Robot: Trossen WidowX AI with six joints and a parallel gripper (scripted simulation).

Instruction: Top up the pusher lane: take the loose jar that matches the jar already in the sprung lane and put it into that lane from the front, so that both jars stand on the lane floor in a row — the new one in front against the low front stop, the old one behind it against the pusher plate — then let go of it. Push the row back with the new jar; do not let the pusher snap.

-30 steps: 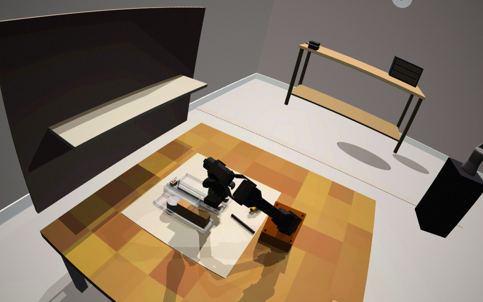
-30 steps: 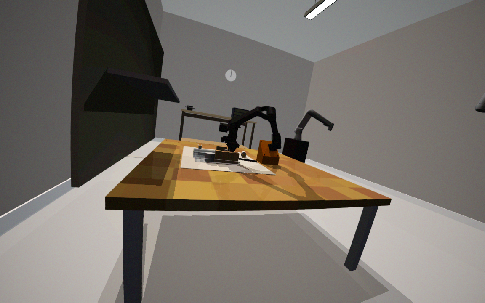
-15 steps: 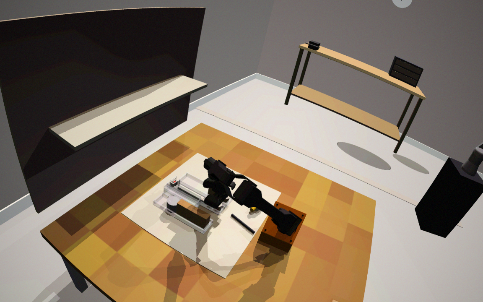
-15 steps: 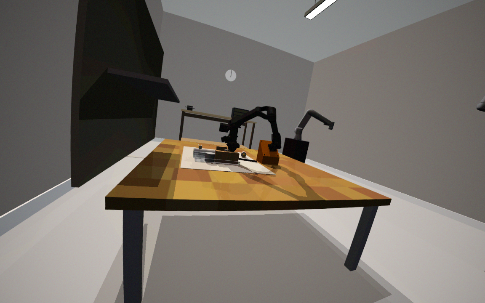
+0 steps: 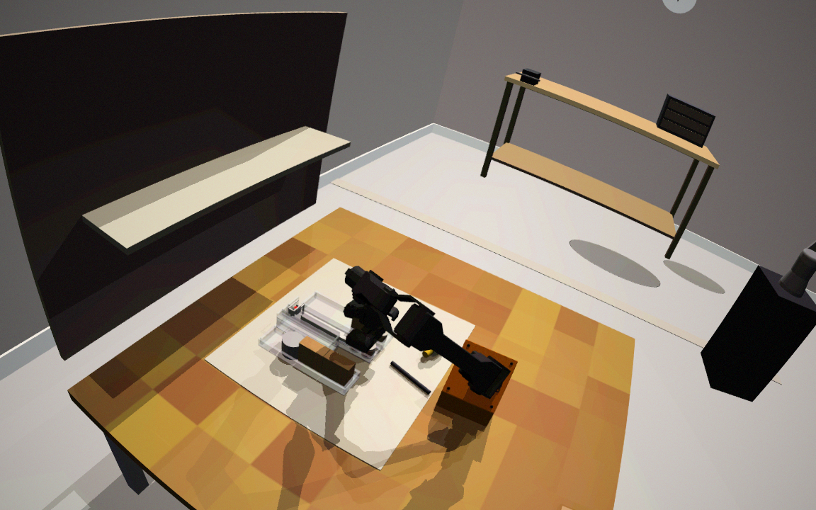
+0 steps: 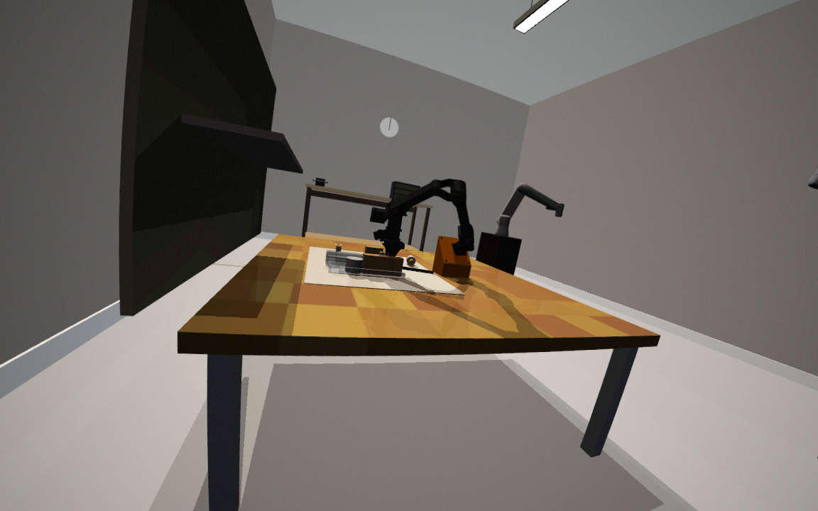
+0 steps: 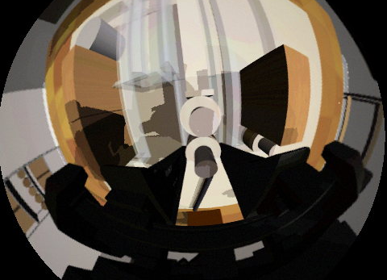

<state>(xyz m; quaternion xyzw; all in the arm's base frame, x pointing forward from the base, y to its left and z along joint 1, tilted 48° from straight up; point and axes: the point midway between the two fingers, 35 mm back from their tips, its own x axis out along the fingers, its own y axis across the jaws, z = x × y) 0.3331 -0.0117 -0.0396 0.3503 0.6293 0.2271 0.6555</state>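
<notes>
Right now the black rod is 130 mm behind my gripper tip, 30 mm to the left of it and 20 mm below it. Round my gripper tip: clear lane rack (150 mm ahead, 10 mm below); then grey cylinder (180 mm ahead, 100 mm to the left).
</notes>
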